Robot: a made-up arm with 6 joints. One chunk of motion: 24 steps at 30 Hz.
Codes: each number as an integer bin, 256 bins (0 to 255) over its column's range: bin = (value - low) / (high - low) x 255, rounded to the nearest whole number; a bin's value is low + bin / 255 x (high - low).
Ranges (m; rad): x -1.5..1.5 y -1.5..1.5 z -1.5..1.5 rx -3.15..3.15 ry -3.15..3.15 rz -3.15..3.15
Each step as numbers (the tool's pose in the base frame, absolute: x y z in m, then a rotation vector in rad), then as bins.
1 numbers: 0.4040 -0.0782 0.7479 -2.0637 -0.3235 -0.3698
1 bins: 162 121 191 44 114 113
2 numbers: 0.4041 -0.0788 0.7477 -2.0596 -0.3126 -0.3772
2 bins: 162 121 191 44 115 112
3 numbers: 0.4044 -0.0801 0.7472 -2.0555 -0.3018 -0.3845
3 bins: 162 121 191 44 115 112
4 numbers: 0.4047 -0.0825 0.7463 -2.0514 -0.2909 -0.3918
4 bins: 162 120 191 44 116 112
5 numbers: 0.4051 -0.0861 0.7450 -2.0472 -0.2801 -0.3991
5 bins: 162 120 191 45 116 111
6 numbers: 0.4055 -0.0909 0.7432 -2.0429 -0.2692 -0.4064
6 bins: 162 120 191 45 117 111
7 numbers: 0.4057 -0.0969 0.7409 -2.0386 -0.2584 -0.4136
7 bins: 162 119 190 45 117 111
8 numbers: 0.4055 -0.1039 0.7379 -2.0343 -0.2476 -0.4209
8 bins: 162 119 190 45 117 110
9 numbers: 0.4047 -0.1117 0.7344 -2.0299 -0.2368 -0.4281
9 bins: 162 118 190 45 118 110
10 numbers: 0.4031 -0.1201 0.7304 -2.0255 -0.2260 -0.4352
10 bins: 162 117 190 46 118 110
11 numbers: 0.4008 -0.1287 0.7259 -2.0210 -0.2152 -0.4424
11 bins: 162 117 189 46 119 110
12 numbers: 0.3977 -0.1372 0.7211 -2.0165 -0.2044 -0.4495
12 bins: 161 116 189 46 119 109
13 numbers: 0.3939 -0.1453 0.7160 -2.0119 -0.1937 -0.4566
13 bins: 161 115 188 46 120 109
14 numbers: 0.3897 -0.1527 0.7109 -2.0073 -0.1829 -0.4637
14 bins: 161 115 188 46 120 109
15 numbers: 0.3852 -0.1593 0.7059 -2.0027 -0.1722 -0.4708
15 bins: 160 114 188 46 121 108
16 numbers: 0.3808 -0.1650 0.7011 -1.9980 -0.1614 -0.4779
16 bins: 160 113 187 47 121 108
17 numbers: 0.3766 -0.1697 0.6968 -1.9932 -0.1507 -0.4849
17 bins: 160 113 187 47 121 108
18 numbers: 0.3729 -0.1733 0.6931 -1.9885 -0.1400 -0.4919
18 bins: 159 113 186 47 122 108
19 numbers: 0.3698 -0.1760 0.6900 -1.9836 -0.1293 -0.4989
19 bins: 159 113 186 47 122 107
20 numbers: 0.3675 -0.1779 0.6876 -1.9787 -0.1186 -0.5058
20 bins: 159 112 186 47 123 107
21 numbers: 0.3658 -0.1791 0.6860 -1.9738 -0.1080 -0.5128
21 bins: 159 112 186 48 123 107
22 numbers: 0.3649 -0.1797 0.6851 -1.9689 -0.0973 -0.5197
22 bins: 159 112 186 48 124 106
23 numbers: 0.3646 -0.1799 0.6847 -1.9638 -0.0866 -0.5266
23 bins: 158 112 186 48 124 106
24 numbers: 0.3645 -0.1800 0.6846 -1.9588 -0.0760 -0.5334
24 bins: 158 112 186 48 124 106
